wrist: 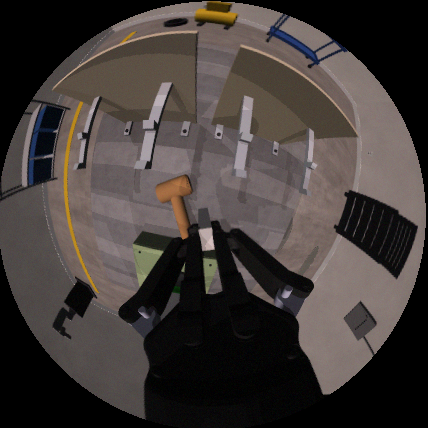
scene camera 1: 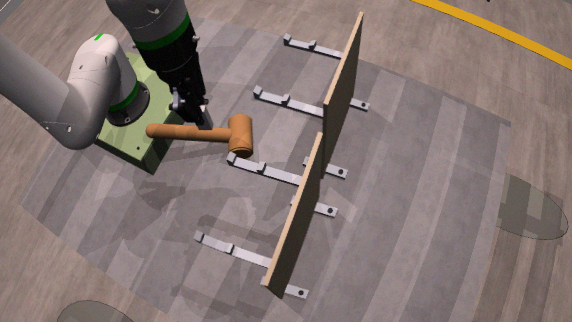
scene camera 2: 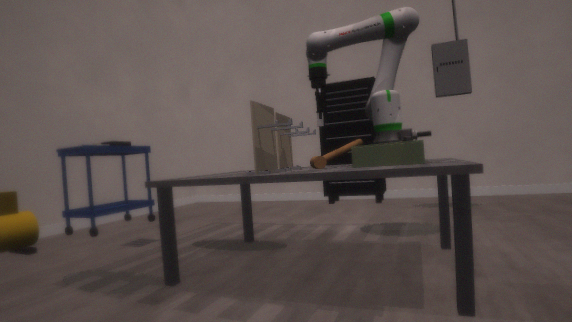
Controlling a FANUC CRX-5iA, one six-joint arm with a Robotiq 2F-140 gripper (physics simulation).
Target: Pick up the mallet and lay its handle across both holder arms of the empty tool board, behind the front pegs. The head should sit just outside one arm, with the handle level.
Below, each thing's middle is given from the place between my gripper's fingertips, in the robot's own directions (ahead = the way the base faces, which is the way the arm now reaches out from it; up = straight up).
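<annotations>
My hand is now 50 mm to the right of the wooden mallet [scene camera 1: 238, 135], 80 mm past it and 150 mm above it.
</annotations>
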